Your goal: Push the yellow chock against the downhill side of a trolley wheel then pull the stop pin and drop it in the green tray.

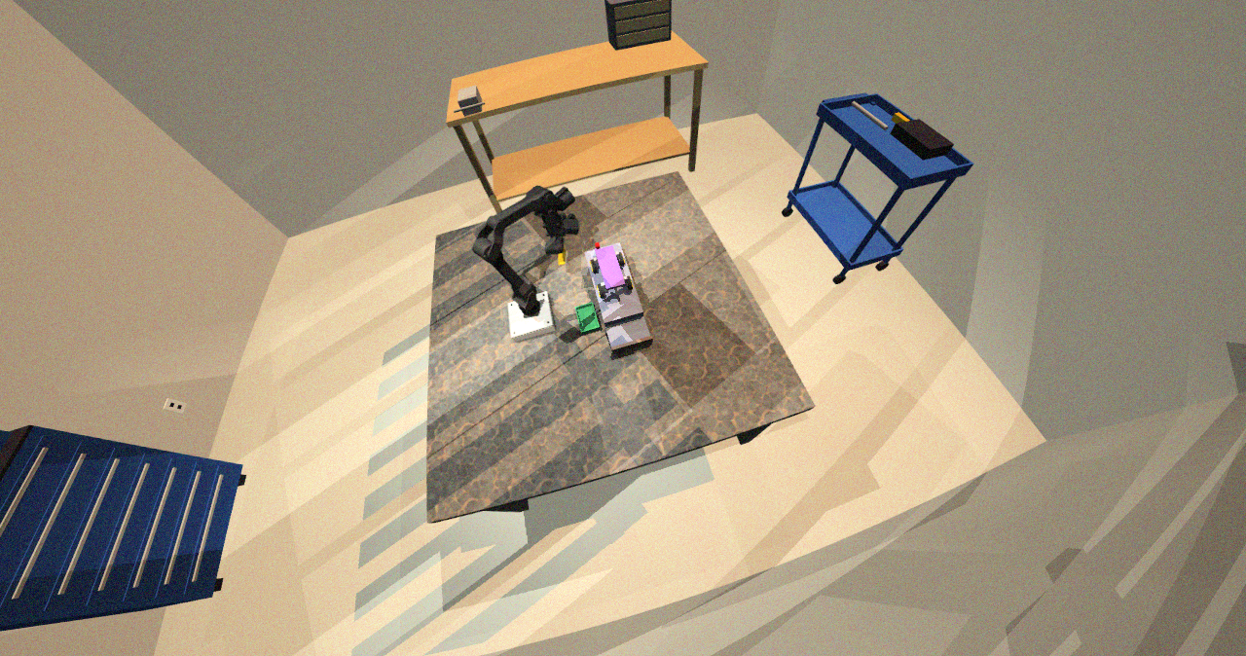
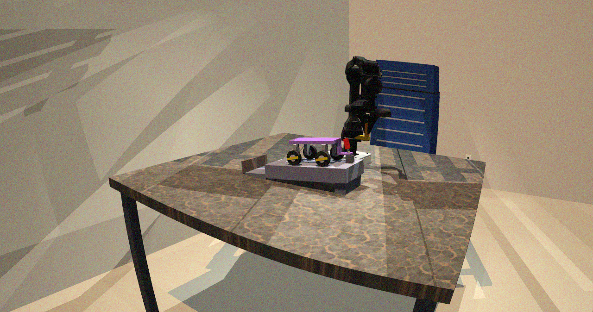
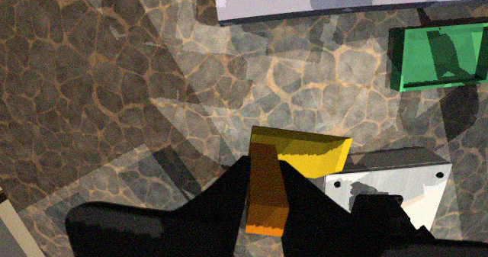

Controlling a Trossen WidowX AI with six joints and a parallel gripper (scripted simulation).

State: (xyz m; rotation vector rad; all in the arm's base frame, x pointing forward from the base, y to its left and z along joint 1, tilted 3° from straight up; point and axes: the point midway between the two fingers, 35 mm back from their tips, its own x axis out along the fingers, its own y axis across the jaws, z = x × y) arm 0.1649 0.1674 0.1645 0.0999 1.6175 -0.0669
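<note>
Right now my gripper tip is 2 cm to the left of the yellow chock and 1 cm above it. Round my gripper tip: grey ramp: 17 cm ahead, 13 cm below, 11 cm to the right; then red-headed stop pin: 14 cm ahead, 4 cm below; then trolley: 17 cm ahead, 11 cm to the right, 6 cm below.
</note>
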